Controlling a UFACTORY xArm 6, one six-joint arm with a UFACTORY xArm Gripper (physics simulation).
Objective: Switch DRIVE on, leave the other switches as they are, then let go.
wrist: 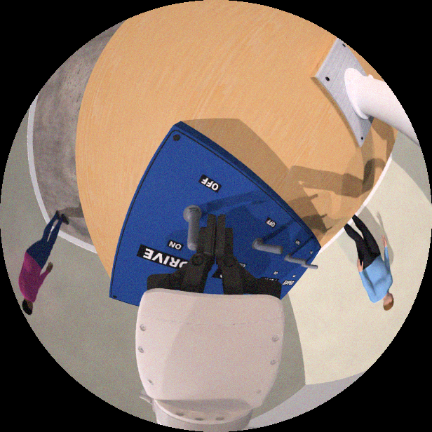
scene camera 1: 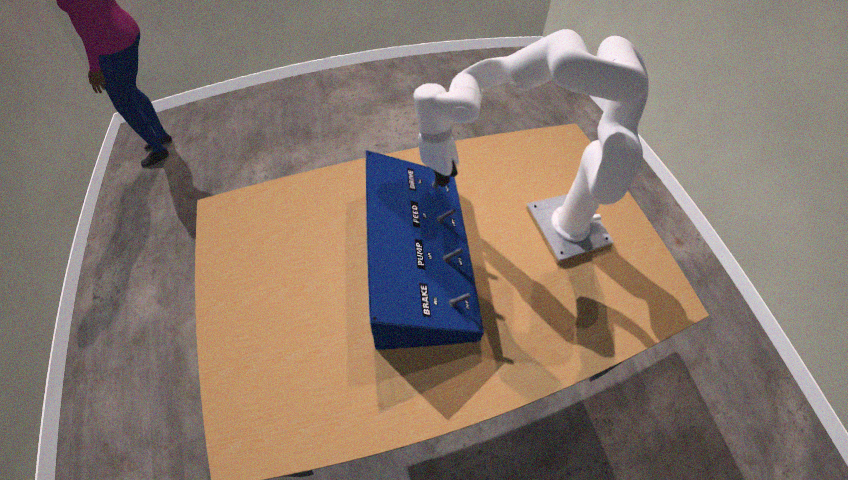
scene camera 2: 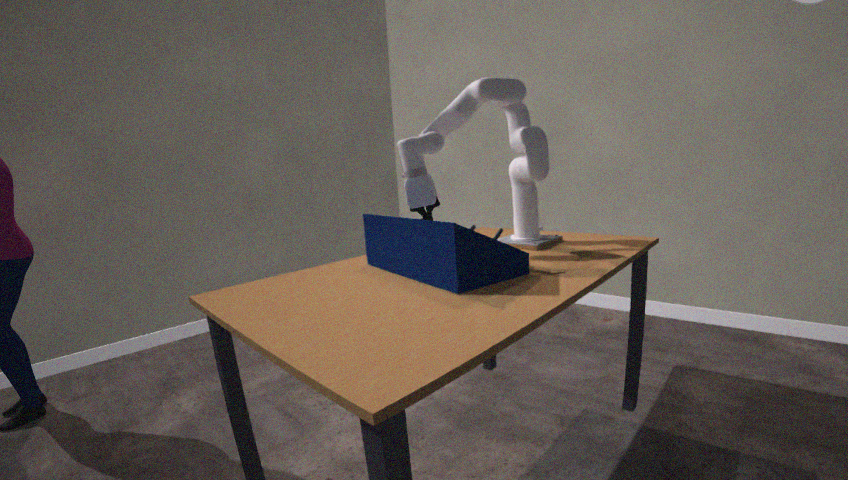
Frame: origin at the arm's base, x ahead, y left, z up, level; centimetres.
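Where they show: gripper, fingertip midpoint: (scene camera 1: 443, 183); arm's base, origin of the base link: (scene camera 1: 570, 224) (scene camera 2: 526, 238).
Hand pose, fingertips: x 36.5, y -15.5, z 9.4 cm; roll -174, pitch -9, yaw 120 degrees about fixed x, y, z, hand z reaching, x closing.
Observation:
Things, the pixels of their top centre, and the offset from my fingertips. Level surfaces: height alone.
- FEED lever, middle of its top: (scene camera 1: 448, 210) dx +2.2, dy +10.2, dz +1.4 cm
- PUMP lever, middle of its top: (scene camera 1: 454, 249) dx +4.1, dy +22.0, dz +1.4 cm
- BRAKE lever, middle of its top: (scene camera 1: 462, 295) dx +6.1, dy +33.9, dz +1.4 cm
- wooden table, its level: dz -11.5 cm
A sloped blue panel (scene camera 1: 389, 267) (scene camera 2: 410, 252) (wrist: 142, 210) carries a row of grey levers. The DRIVE lever (wrist: 193, 232) stands between its OFF label (wrist: 210, 183) and ON label (wrist: 175, 245). It looks steeper than the others; its exact setting is unclear, and my gripper mostly hides it in scene camera 1. The FEED lever (scene camera 1: 446, 216) (wrist: 270, 247), PUMP lever (scene camera 1: 453, 255) and BRAKE lever (scene camera 1: 460, 300) lean toward OFF. My gripper (scene camera 1: 440, 182) (scene camera 2: 427, 218) (wrist: 216, 222) is shut and empty, close beside the DRIVE lever on its FEED side; contact is unclear.
The panel stands on a wooden table (scene camera 1: 267, 297) (scene camera 2: 333, 321) (wrist: 215, 65). The arm's base plate (scene camera 1: 544, 220) (wrist: 332, 90) is on the panel's OFF side. One person (scene camera 1: 121, 71) (wrist: 37, 265) stands beyond the table; another person (wrist: 375, 270) shows in the wrist view.

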